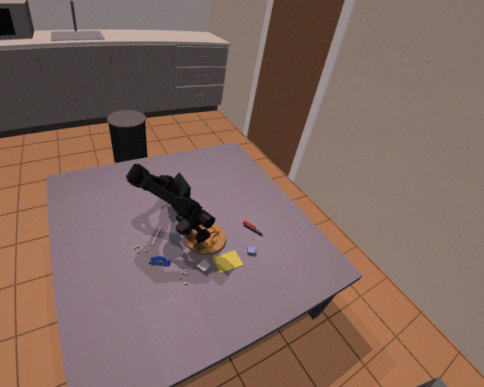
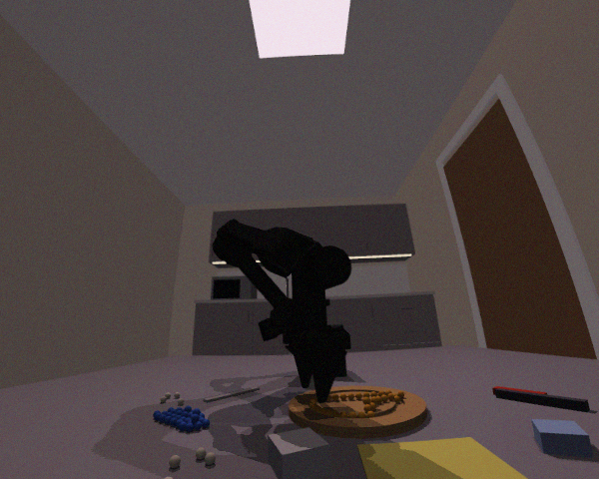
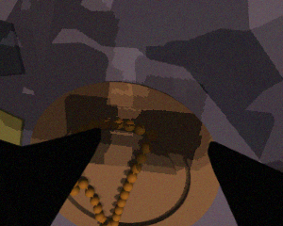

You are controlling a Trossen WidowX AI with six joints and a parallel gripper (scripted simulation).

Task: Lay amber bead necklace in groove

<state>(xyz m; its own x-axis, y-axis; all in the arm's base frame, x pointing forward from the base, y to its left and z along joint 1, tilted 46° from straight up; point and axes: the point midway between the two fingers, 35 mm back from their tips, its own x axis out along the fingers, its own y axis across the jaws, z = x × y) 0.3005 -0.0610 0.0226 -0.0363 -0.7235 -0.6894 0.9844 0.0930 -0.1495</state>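
Right now my gripper tip is 2 cm short of the round wooden bead board, 6 cm to the right of it and 1 cm above it. Round my gripper tip: grey block: 17 cm ahead, 3 cm to the right, 1 cm below; then yellow pad: 19 cm ahead, 8 cm to the left, 2 cm below; then thin rod: 10 cm behind, 14 cm to the right, 2 cm below.
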